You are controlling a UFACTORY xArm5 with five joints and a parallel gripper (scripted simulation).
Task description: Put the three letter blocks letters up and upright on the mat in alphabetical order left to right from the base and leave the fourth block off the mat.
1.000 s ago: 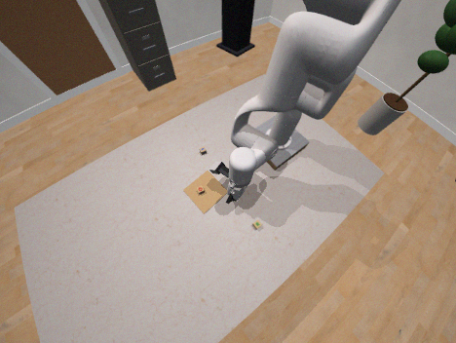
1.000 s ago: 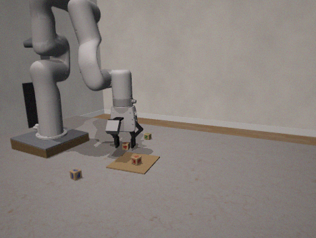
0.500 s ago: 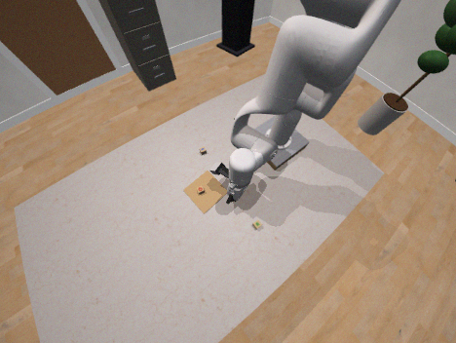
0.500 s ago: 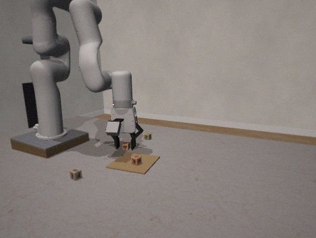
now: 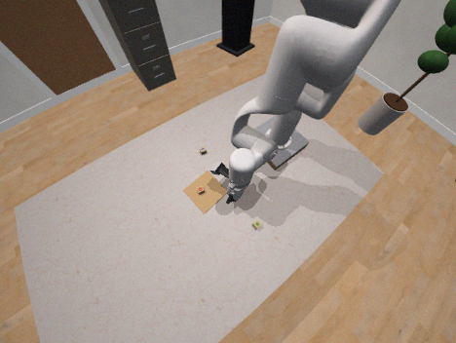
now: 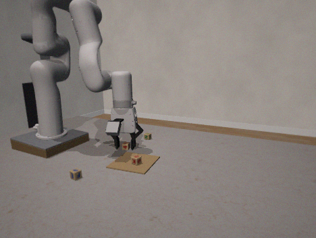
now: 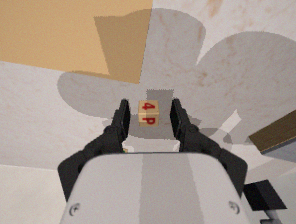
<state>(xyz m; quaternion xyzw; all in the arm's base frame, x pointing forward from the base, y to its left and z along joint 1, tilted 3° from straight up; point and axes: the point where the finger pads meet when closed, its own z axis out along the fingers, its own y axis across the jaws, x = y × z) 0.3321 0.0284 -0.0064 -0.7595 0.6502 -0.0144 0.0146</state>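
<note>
The tan mat is 8 cm ahead of my hand, 11 cm to the right of it and 2 cm below it. Round my hand: blue-lettered block 5 cm behind, 26 cm to the right, 1 cm below.
</note>
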